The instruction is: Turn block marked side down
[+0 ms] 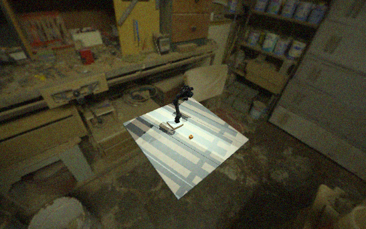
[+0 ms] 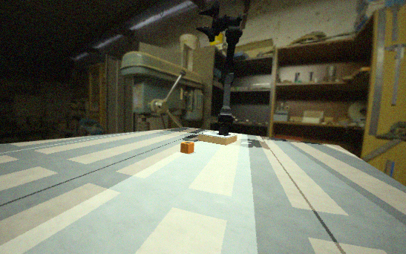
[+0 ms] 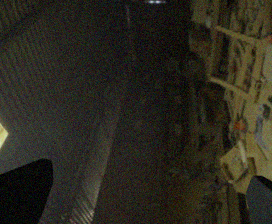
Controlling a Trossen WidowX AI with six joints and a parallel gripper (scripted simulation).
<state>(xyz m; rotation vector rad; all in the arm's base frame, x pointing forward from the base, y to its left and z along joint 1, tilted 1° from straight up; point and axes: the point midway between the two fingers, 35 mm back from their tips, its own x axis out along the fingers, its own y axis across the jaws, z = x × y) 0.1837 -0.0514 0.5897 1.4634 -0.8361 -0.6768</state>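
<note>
The small orange block lies 61 cm below my gripper tip, 14 cm ahead of it and 11 cm to the left of it.
</note>
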